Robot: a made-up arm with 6 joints. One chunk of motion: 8 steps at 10 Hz.
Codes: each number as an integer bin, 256 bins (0 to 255) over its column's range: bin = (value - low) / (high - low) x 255, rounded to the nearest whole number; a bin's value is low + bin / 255 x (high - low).
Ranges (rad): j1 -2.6..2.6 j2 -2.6..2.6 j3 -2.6..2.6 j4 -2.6..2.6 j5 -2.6..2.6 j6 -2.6..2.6
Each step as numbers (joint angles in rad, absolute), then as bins.
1 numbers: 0.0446 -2.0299 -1.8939 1.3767 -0.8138 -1.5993
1 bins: 130 28 35 195 88 49
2 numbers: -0.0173 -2.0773 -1.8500 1.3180 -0.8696 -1.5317
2 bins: 127 26 37 192 85 52
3 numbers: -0.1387 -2.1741 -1.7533 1.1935 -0.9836 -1.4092
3 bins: 121 21 42 186 79 58
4 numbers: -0.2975 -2.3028 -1.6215 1.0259 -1.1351 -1.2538
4 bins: 113 15 48 178 72 66
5 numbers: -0.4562 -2.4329 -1.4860 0.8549 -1.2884 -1.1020
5 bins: 105 8 55 169 64 73
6 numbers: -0.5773 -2.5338 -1.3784 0.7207 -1.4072 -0.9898
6 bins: 99 3 60 163 58 79
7 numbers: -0.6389 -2.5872 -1.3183 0.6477 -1.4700 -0.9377
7 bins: 96 1 63 159 55 82
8 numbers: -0.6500 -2.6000 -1.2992 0.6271 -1.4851 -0.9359
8 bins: 96 0 64 158 55 82
